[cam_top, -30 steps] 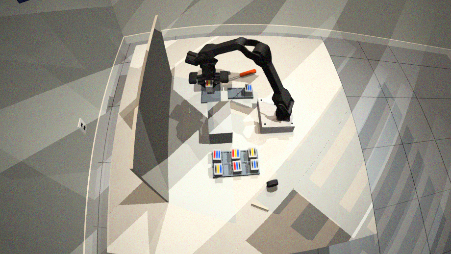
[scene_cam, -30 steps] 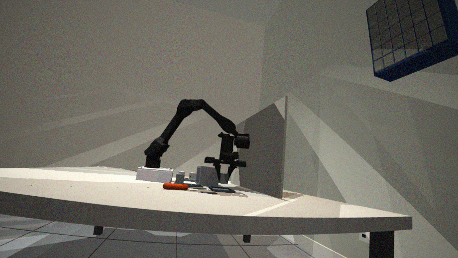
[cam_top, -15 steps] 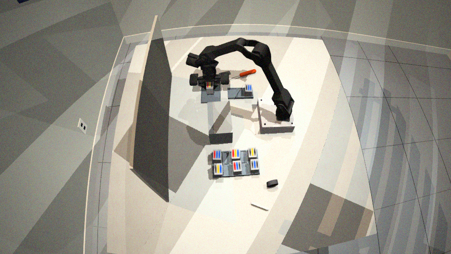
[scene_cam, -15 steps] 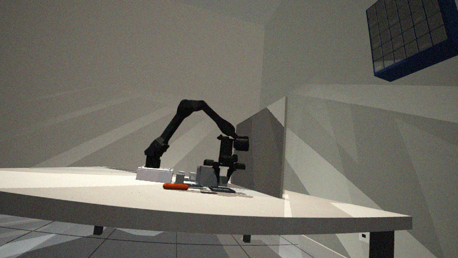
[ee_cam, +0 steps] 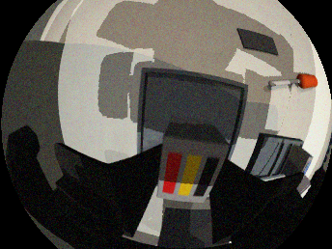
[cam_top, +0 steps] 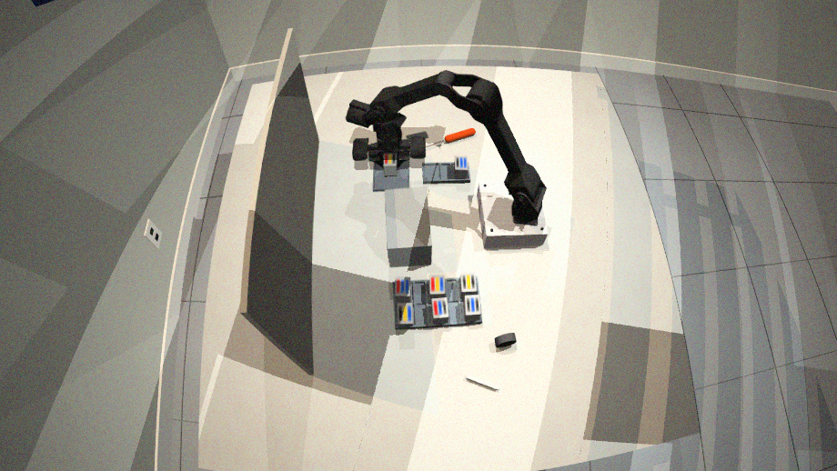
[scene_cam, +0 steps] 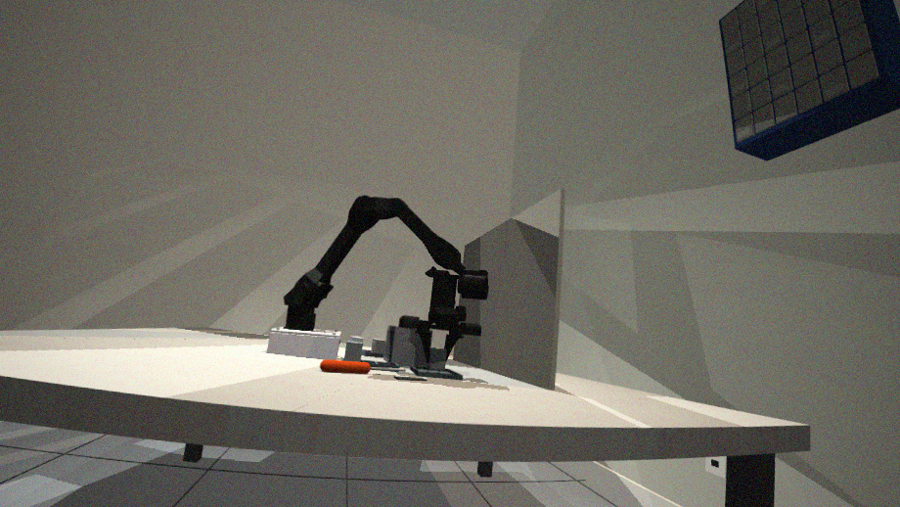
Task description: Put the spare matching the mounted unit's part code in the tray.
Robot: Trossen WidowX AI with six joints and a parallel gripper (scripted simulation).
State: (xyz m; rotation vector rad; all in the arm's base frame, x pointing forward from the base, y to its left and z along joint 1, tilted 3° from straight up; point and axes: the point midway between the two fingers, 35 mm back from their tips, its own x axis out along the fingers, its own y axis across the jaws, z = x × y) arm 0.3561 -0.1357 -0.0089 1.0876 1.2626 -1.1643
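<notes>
My gripper tip is 2 cm above the dark grey tray. From my gripper tip the other things lie so: grey block (7 cm behind, 20 cm to the left, 3 cm above); black tape roll (32 cm behind, 46 cm to the left); upright panel (18 cm ahead, 24 cm to the left, 20 cm above).
</notes>
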